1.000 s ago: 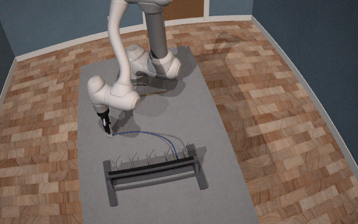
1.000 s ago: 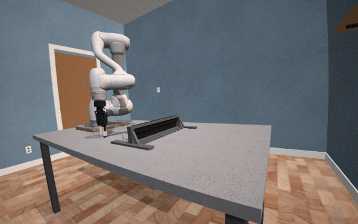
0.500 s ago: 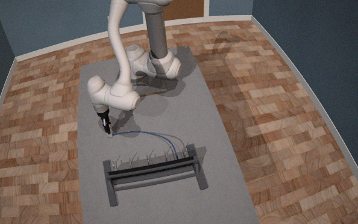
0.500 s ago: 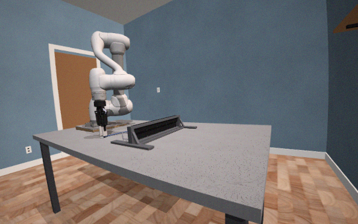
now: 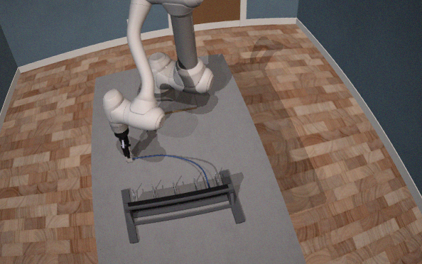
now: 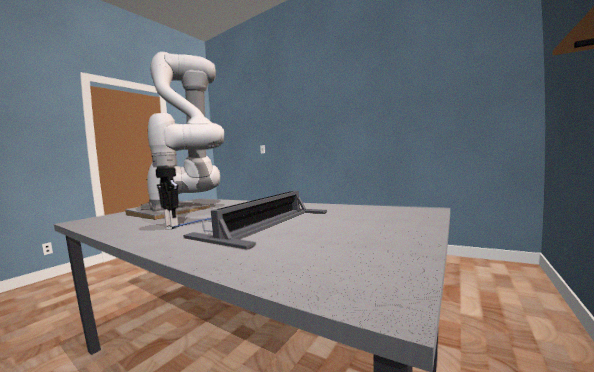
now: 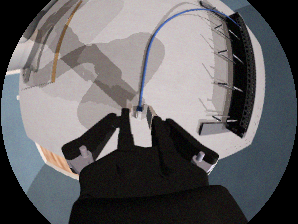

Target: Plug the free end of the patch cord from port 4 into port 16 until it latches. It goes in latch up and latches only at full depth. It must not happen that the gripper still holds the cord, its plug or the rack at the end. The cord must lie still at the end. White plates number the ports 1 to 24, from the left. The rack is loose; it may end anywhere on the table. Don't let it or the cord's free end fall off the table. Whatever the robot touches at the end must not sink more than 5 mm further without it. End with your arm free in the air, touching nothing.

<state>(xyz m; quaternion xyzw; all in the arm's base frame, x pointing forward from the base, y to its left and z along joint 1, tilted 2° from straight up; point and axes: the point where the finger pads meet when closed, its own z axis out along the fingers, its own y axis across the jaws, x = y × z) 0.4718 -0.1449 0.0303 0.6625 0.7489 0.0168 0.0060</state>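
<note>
Now: the plug 40 mm below my hand and 10 mm to the right of it.
</note>
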